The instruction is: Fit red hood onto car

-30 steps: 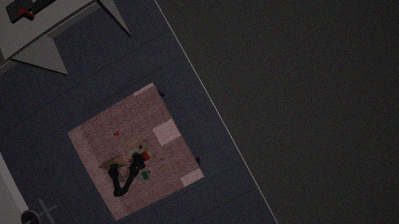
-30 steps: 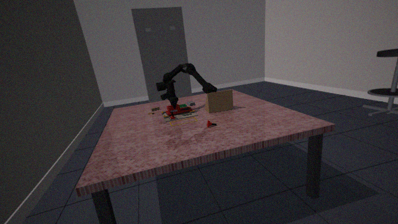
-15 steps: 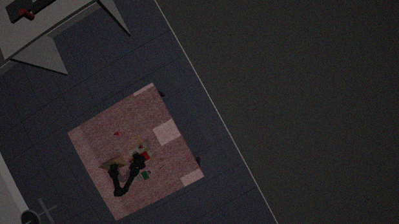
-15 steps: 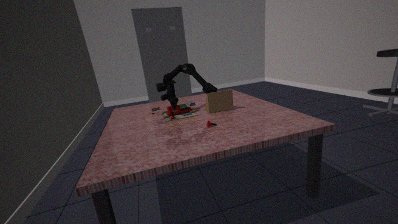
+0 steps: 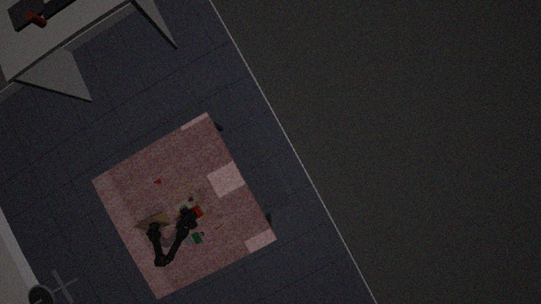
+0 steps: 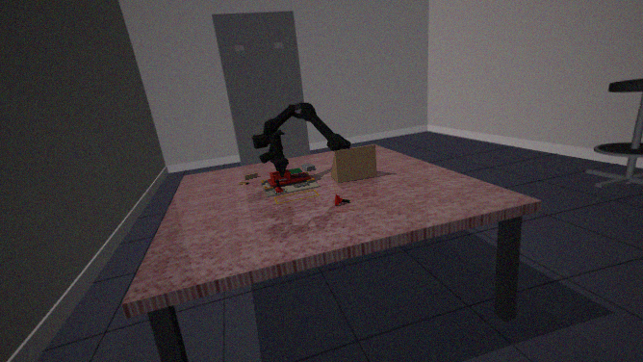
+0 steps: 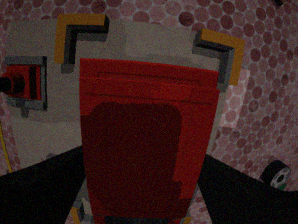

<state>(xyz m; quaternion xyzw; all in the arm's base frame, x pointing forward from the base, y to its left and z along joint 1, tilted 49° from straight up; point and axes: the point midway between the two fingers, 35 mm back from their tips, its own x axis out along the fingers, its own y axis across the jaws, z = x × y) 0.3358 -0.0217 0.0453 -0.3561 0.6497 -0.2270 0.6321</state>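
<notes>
Now: gripper tip 10 mm below the red hood. Also, from my gripper tip: grey jig 30 mm behind, 20 mm to the left, 40 mm below; green item 90 mm behind, 220 mm to the right, 50 mm below.
</notes>
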